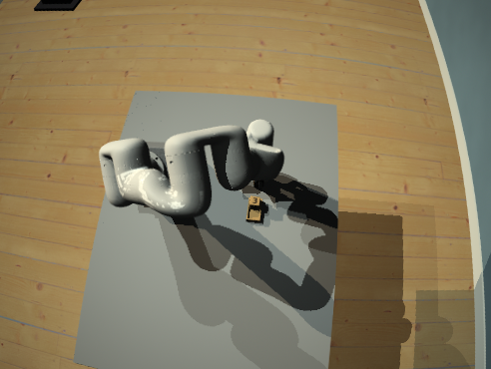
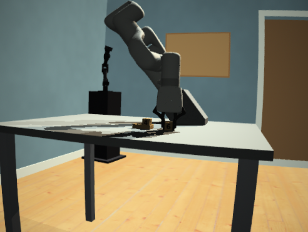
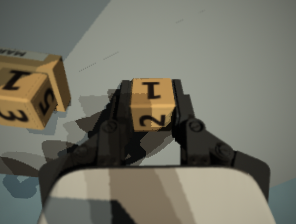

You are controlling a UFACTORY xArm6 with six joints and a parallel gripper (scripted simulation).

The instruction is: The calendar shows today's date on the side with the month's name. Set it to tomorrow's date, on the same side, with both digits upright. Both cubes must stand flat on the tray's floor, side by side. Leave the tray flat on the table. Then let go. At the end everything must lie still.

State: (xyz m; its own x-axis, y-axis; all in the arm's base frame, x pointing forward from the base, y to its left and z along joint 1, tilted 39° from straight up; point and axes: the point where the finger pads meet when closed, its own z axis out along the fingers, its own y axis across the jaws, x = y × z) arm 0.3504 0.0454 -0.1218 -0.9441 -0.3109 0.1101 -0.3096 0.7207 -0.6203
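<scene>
The wooden number cube is right at my hand. The rest, counted from my hand: wooden calendar tray 11 cm to the right, 1 cm below, 1 cm ahead.
</scene>
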